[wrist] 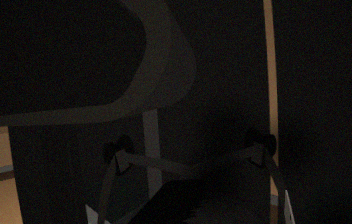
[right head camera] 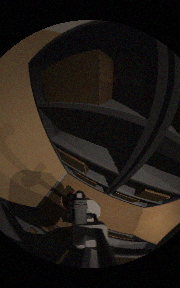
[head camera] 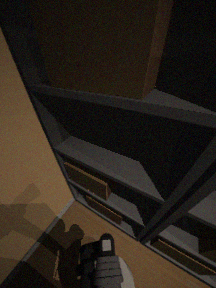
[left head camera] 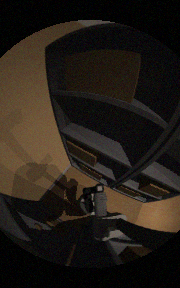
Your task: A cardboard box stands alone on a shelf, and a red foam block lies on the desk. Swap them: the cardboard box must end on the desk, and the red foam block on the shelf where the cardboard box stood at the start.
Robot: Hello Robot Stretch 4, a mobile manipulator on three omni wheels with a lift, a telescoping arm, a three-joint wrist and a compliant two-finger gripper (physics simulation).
Observation:
I see a tall shelving unit [wrist: 230, 93].

